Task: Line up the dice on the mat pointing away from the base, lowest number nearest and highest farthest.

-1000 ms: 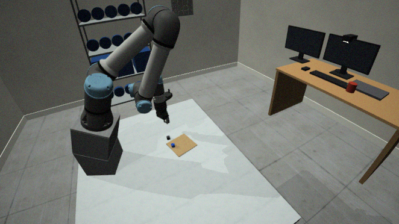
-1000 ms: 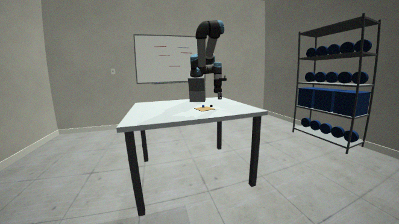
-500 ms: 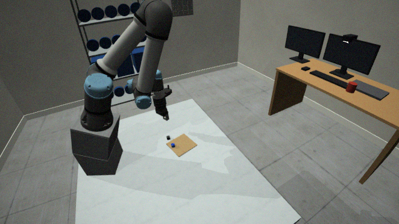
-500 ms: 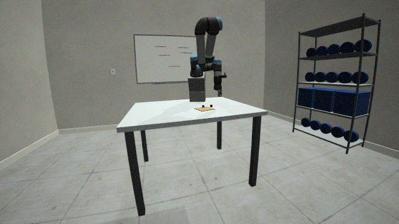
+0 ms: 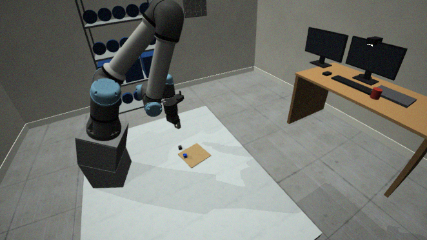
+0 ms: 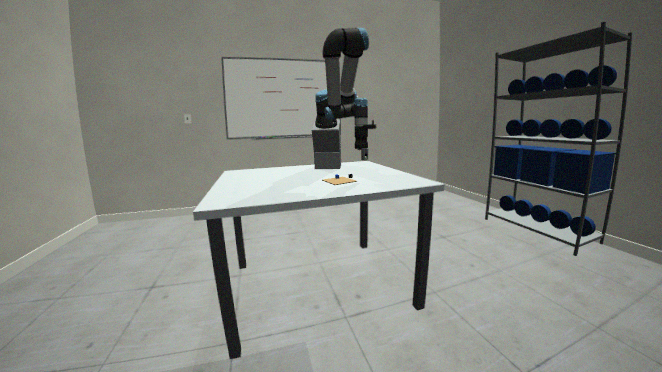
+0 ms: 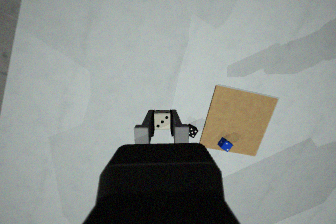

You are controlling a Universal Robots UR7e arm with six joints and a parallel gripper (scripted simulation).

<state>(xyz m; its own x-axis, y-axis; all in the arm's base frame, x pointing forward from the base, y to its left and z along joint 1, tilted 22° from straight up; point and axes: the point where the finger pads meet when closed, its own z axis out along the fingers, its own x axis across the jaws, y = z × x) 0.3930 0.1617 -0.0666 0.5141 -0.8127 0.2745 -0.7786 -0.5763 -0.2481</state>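
The tan mat lies 160 mm to the right of my hand, 120 mm below it and 50 mm ahead of it. Round my hand: black die 110 mm below, 80 mm to the right, 10 mm behind; then blue die 160 mm to the right, 110 mm below; then white die 10 mm below.
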